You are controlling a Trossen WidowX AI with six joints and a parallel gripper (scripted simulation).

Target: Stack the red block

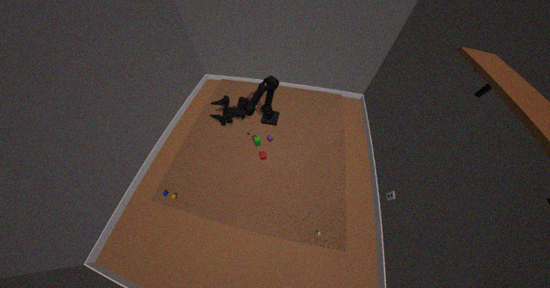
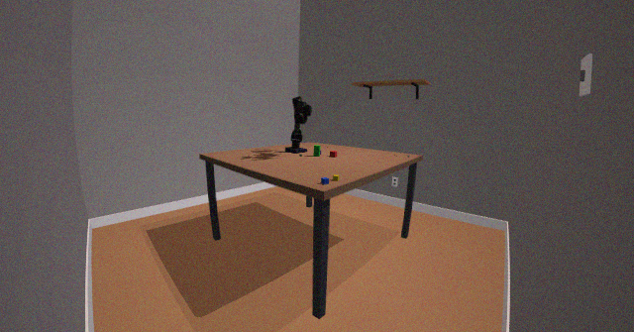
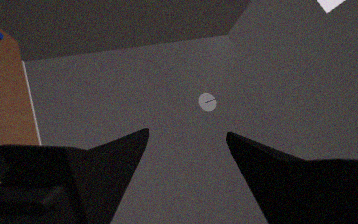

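My gripper tip is now 35 cm above the red block, 33 cm to the right of it and 4 cm short of it. The rest, counted from my gripper tip: purple block: 36 cm below, 33 cm to the left, 12 cm behind; blue block: 53 cm ahead, 36 cm below, 22 cm to the right; yellow block: 52 cm ahead, 36 cm below, 14 cm to the right.
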